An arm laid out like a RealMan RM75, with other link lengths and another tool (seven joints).
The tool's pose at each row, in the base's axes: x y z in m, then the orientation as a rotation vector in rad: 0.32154 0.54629 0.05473 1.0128 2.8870 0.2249; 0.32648 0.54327 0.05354 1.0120 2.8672 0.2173; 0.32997 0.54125 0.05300 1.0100 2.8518 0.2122; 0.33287 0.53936 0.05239 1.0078 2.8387 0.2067; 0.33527 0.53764 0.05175 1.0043 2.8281 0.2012; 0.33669 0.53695 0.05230 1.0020 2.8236 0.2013; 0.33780 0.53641 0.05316 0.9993 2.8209 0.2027; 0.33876 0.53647 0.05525 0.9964 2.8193 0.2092; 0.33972 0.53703 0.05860 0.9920 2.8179 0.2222; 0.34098 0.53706 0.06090 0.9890 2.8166 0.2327; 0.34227 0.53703 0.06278 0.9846 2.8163 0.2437; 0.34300 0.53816 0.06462 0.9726 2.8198 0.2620; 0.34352 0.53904 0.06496 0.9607 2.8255 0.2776; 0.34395 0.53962 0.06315 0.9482 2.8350 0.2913
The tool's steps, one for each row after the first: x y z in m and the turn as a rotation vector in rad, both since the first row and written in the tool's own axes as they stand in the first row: -0.00572 0.00052 0.00141 -0.0025 -0.0199 0.0022; -0.00969 0.00102 0.00213 -0.0052 -0.0356 0.0031; -0.01312 0.00124 0.00286 -0.0067 -0.0493 0.0035; -0.01606 0.00129 0.00358 -0.0076 -0.0612 0.0027; -0.01761 0.00172 0.00312 -0.0095 -0.0658 0.0019; -0.01883 0.00212 0.00234 -0.0116 -0.0685 0.0006; -0.01958 0.00310 0.00040 -0.0165 -0.0688 -0.0008; -0.02005 0.00467 -0.00273 -0.0254 -0.0675 -0.0031; -0.02106 0.00584 -0.00484 -0.0326 -0.0663 -0.0045; -0.02213 0.00691 -0.00655 -0.0399 -0.0645 -0.0070; -0.02203 0.00853 -0.00815 -0.0512 -0.0590 -0.0148; -0.02189 0.00959 -0.00833 -0.0600 -0.0521 -0.0229; -0.02182 0.01000 -0.00642 -0.0663 -0.0425 -0.0319
